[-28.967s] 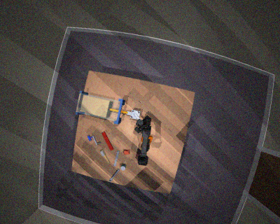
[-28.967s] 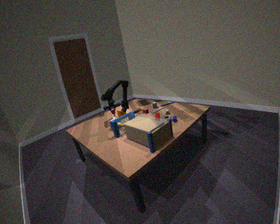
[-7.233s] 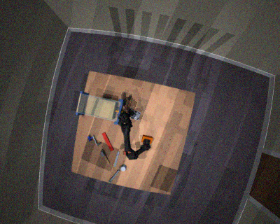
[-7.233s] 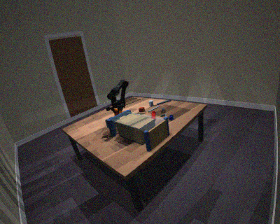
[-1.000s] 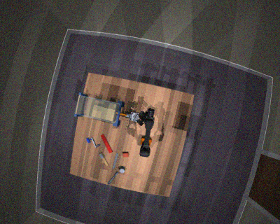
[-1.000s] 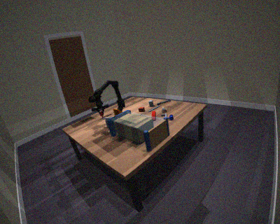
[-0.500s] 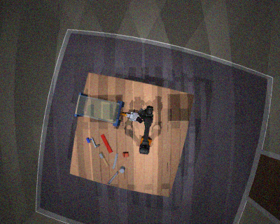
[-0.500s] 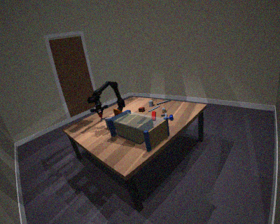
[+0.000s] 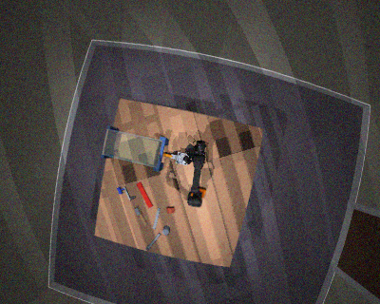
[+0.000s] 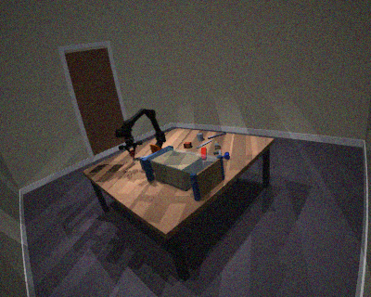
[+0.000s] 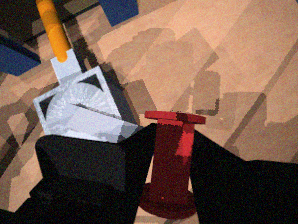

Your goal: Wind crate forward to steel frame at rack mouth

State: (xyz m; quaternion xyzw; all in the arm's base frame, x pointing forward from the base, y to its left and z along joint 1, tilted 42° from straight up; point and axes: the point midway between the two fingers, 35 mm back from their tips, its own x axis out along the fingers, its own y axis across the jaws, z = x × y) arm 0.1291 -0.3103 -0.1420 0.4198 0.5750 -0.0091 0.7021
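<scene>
The red-knobbed winch handle lies 1 cm ahead of my gripper tip, 4 cm to the left of it and 3 cm below it. From my gripper tip the other things lie so: blue frame (21 cm ahead, 9 cm to the left, 3 cm below); then grey hand winch (3 cm ahead, 8 cm to the left, 10 cm below); then red knob (1 cm behind, 1 cm to the left).
</scene>
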